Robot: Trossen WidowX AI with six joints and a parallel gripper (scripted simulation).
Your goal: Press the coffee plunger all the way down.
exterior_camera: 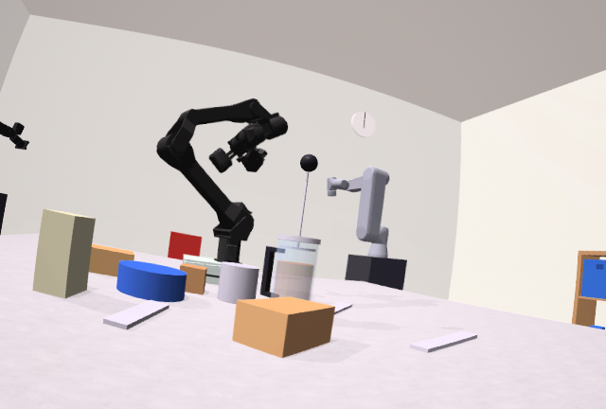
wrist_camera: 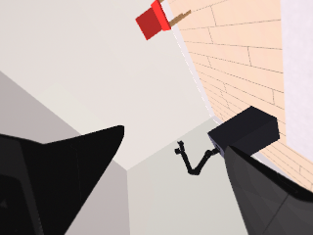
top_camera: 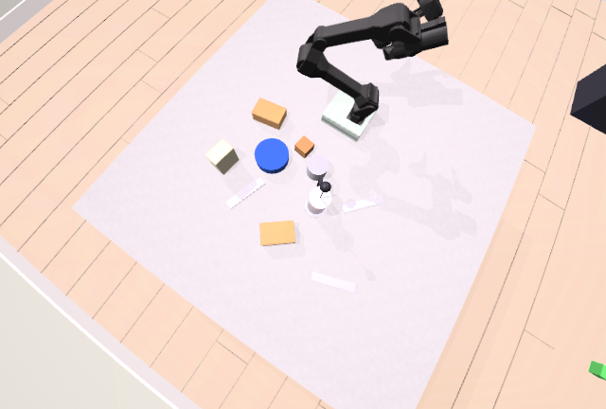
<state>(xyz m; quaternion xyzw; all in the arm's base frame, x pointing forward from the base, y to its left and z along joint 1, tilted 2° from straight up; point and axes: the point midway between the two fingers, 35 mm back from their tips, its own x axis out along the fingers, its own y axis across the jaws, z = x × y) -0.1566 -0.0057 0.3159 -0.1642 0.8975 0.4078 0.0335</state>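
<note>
My gripper tip is now 54 cm short of the coffee press, 23 cm above it and 5 cm to the right of it. Round my gripper tip: grey cylinder (45 cm ahead, 32 cm below, 1 cm to the right); then small orange cube (40 cm ahead, 33 cm below, 9 cm to the right); then blue disc (49 cm ahead, 34 cm below, 17 cm to the right).
</note>
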